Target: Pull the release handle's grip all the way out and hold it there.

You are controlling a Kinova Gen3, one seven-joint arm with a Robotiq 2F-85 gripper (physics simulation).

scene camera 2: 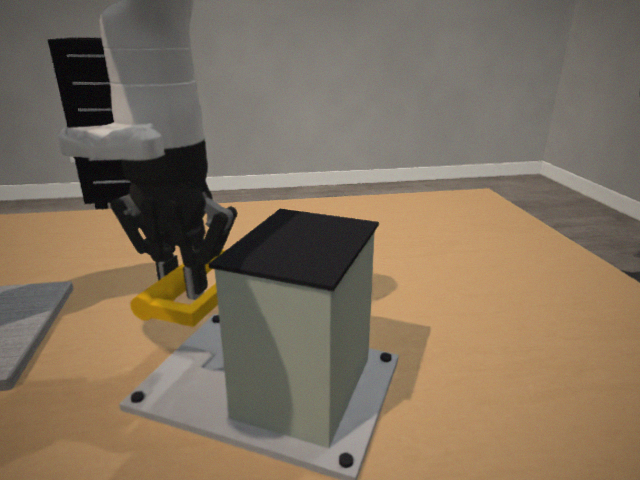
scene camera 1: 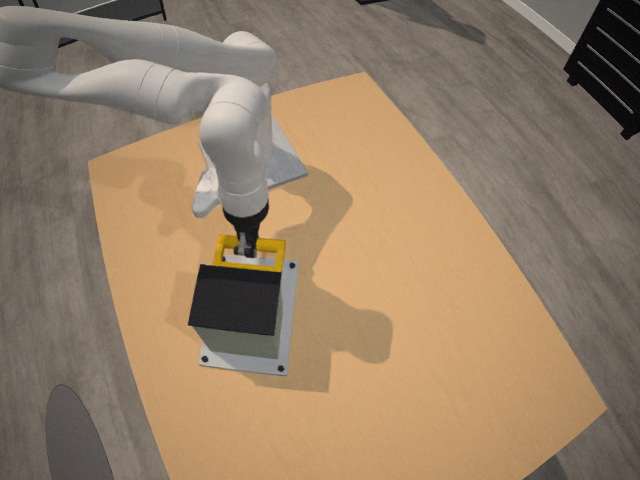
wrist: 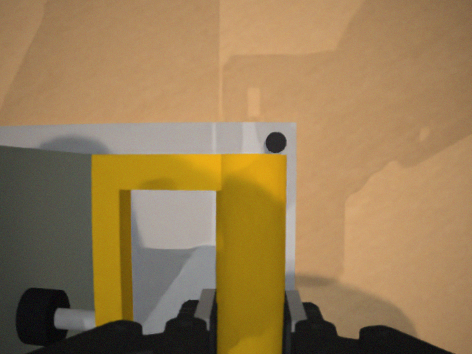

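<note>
The release handle's yellow grip (scene camera 1: 269,245) (scene camera 2: 149,303) (wrist: 251,225) is a rectangular frame in front of a green-grey housing (scene camera 1: 235,304) (scene camera 2: 279,335) (wrist: 45,225) with a black top. In the wrist view a short light rod (wrist: 76,319) runs from a black collar (wrist: 42,316) on the housing to the frame. My gripper (scene camera 1: 245,250) (scene camera 2: 178,280) (wrist: 249,312) points down and is shut on the frame's thick outer bar. One finger is inside the frame's opening, the other on the outer side, both against the bar. The frame's inner bar is close to the housing.
The housing stands on a grey base plate (scene camera 1: 290,310) (scene camera 2: 175,400) (wrist: 165,137) with black bolts, on a wood-coloured table top (scene camera 1: 413,310). A grey slab (scene camera 1: 289,160) (scene camera 2: 31,320) lies behind the gripper, by the arm. A black cabinet (scene camera 1: 610,62) (scene camera 2: 85,77) stands beyond the table.
</note>
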